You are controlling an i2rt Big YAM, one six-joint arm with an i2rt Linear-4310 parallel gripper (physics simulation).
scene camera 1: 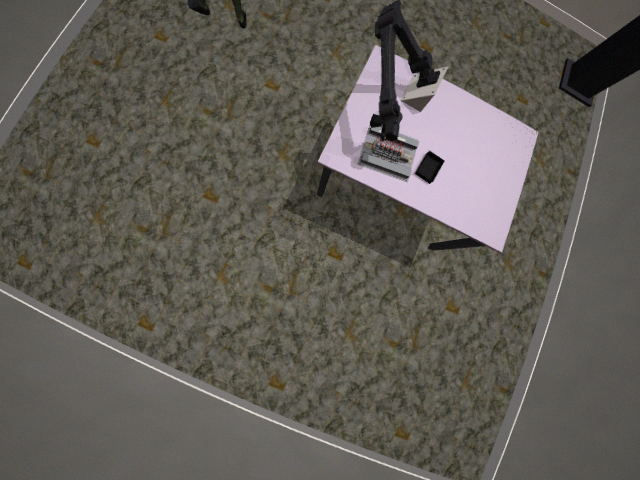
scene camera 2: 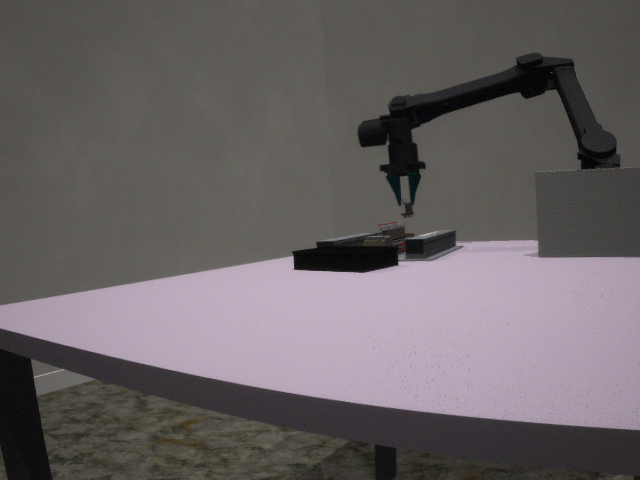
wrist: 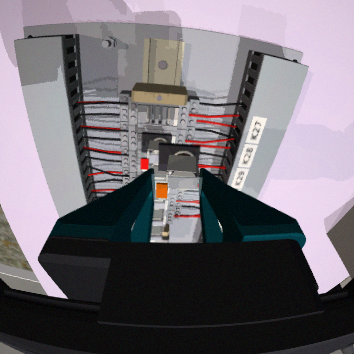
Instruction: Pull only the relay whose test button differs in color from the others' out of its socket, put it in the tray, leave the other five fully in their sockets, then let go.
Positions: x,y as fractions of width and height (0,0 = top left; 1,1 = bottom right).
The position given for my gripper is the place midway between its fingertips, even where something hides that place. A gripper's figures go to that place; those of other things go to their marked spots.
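A clear-cased relay (wrist: 0.50,0.50) is 0.11 m from the lens, and my gripper (wrist: 0.50,0.50) is 0.13 m from the lens. I see a tan end block (wrist: 0.40,0.26) at 0.18 m from the lens, while a grey panel (wrist: 0.60,0.18) is 0.21 m from the lens. Taking the marked spot on the grey panel and the marked spot on the clear-cased relay, I find them 0.13 m apart.
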